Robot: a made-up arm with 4 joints. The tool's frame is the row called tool. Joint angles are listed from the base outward. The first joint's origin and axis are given. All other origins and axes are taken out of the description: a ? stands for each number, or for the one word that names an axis. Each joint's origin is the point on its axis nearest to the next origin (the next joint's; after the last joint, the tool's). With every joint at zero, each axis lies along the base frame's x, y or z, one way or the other. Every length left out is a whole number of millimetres.
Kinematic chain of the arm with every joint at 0, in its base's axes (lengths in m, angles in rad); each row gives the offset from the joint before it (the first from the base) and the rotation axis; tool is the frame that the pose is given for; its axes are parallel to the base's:
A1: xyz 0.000 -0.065 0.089 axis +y
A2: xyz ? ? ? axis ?
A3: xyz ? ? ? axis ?
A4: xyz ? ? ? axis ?
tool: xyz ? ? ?
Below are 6 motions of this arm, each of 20 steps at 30 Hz.
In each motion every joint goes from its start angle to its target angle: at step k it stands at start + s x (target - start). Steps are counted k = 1, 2, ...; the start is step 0. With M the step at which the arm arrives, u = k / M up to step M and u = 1 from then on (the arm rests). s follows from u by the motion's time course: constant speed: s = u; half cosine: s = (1 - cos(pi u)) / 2; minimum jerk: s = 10 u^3 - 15 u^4 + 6 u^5.
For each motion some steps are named. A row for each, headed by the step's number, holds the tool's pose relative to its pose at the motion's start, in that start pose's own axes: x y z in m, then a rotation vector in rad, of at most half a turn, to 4 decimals.
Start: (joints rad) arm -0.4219 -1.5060 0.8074 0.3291
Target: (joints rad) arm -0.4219 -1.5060 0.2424 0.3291
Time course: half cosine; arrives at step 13
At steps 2, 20:
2: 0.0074 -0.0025 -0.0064 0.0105 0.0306 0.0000
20: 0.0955 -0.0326 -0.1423 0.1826 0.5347 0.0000

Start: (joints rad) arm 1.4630 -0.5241 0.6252 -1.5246
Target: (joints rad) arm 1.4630 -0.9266 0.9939 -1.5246
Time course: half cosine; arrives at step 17
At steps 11, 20:
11: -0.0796 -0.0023 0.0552 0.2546 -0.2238 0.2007
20: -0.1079 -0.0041 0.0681 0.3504 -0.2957 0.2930

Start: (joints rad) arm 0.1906 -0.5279 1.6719 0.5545
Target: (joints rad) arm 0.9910 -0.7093 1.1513 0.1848
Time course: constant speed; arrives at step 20
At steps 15, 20:
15: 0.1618 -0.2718 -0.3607 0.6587 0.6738 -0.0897
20: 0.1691 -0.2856 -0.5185 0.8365 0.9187 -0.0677

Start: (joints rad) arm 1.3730 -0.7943 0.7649 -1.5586
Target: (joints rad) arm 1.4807 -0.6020 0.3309 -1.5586
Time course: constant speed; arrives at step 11
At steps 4, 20:
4: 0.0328 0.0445 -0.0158 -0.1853 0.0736 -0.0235
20: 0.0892 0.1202 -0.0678 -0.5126 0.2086 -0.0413

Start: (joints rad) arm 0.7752 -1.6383 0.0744 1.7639
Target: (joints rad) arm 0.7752 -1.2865 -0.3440 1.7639
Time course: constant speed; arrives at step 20
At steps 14, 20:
14: -0.1200 -0.0625 0.1107 0.2387 -0.2978 0.0178
20: -0.1818 -0.0906 0.1413 0.3390 -0.4241 0.0476

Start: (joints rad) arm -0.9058 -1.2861 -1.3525 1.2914
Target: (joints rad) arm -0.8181 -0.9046 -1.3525 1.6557
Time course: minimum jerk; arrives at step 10
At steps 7, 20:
7: -0.1695 0.1414 0.0169 0.0323 -0.0001 0.6308
20: -0.2132 0.1575 0.0223 0.0415 -0.0021 0.7534

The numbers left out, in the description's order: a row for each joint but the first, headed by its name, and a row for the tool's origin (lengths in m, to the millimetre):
A2: xyz -0.316 0.000 0.052, axis +x
A3: xyz 0.000 -0.034 0.112, axis -y
A4: xyz -0.112 0.000 0.245, axis +z
tool: xyz 0.338 0.041 0.000

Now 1 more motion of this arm.
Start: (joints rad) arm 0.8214 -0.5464 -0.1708 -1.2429
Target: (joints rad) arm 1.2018 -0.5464 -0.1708 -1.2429
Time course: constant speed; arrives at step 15
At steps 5, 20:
5: 0.0333 0.0559 0.0335 -0.1062 0.0243 0.0649
20: 0.0902 0.1825 0.0792 -0.3185 0.0729 0.1948

